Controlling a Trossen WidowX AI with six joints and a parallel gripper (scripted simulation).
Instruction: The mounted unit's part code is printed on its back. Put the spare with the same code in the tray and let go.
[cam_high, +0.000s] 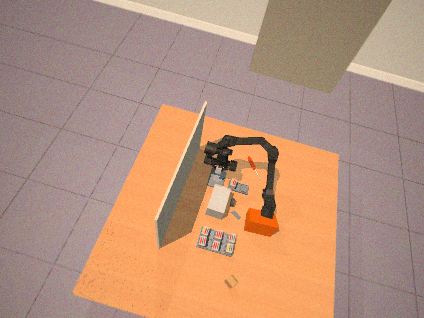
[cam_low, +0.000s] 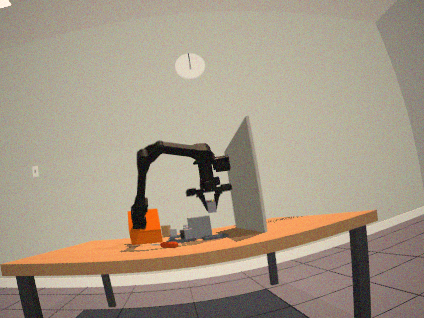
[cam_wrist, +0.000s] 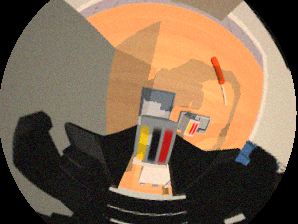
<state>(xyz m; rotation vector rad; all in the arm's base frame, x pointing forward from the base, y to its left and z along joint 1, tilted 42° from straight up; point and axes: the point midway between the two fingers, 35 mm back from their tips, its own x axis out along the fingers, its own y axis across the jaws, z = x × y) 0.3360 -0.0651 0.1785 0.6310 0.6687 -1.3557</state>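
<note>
My gripper tip is 1 cm past the grey tray and 12 cm above it. Also, from my gripper tip: upright panel: 17 cm ahead, 17 cm to the left, 11 cm above; then mounted unit: 6 cm behind, 17 cm to the left, 7 cm below.
</note>
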